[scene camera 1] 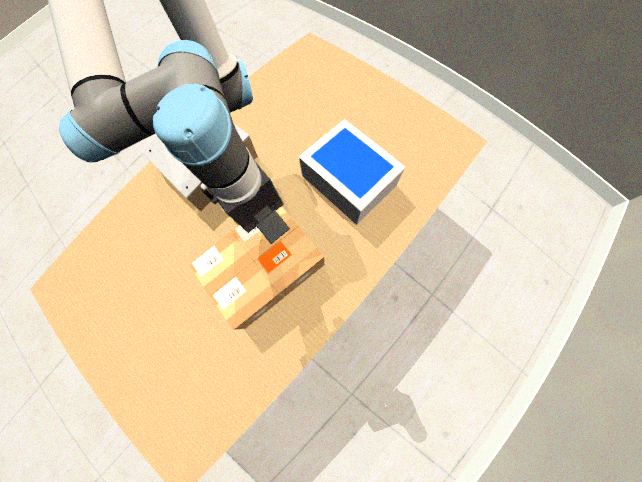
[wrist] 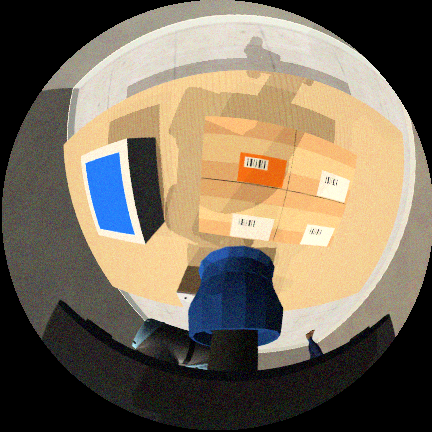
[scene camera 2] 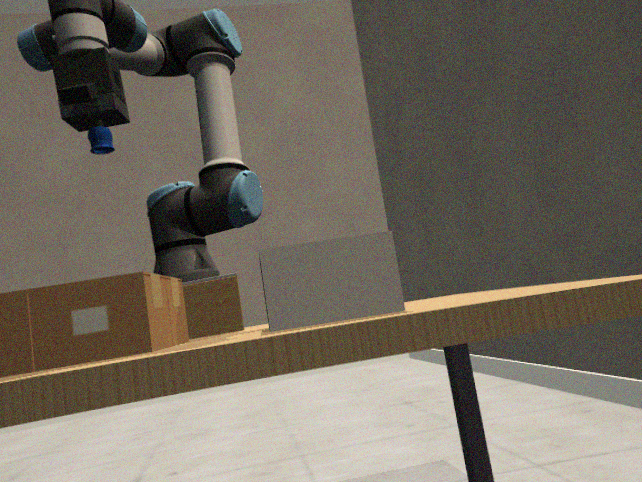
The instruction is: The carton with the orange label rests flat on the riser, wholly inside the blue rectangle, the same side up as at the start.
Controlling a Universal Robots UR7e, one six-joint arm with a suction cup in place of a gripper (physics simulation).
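Pixels of known places: end effector, tool point: (wrist: 236, 275) (scene camera 2: 102, 150); arm's base, origin of the base link: (scene camera 2: 187, 286).
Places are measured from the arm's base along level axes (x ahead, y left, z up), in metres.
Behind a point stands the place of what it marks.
The carton with the orange label (scene camera 1: 305, 250) {x 0.483, y 0.030, z -0.007 m} (scene camera 2: 124, 321) {x 0.528, y 0.026, z -0.071 m} (wrist: 220, 150) {x 0.468, y 0.027, z -0.007 m} lies flat on the table, label up, in a tight two-by-two block with white-labelled cartons. It is at the block's riser-side front corner. The riser (scene camera 1: 329, 189) {x 0.376, y 0.205, z -0.037 m} (scene camera 2: 331, 282) {x 0.486, y 0.314, z -0.061 m} (wrist: 145, 190) {x 0.366, y 0.204, z -0.049 m} is a box with a white top and dark side, apart from the cartons. The blue rectangle (scene camera 1: 352, 163) {x 0.368, y 0.299, z 0.002 m} (wrist: 110, 195) {x 0.366, y 0.281, z 0.003 m} on its top is bare. My suction gripper (scene camera 2: 102, 150) (wrist: 236, 257) hangs well above the cartons, holding nothing; the wrist hides its cup in scene camera 1.
Three white-labelled cartons adjoin the orange-labelled one; two are the front one (scene camera 1: 246, 306) {x 0.502, y -0.183, z -0.007 m} (wrist: 315, 155) {x 0.492, y -0.140, z -0.007 m} and the rear one (wrist: 215, 212) {x 0.354, y 0.026, z -0.007 m}. The robot's base mount (scene camera 1: 173, 168) {x -0.001, y -0.130, z -0.007 m} (scene camera 2: 215, 306) {x 0.088, y 0.072, z -0.058 m} stands behind the block. The wooden table (scene camera 1: 129, 337) {x 0.317, y -0.583, z -0.118 m} (scene camera 2: 466, 306) {x 0.622, y 0.467, z -0.119 m} (wrist: 375, 150) {x 0.603, y -0.458, z -0.118 m} has its front edge beyond the cartons.
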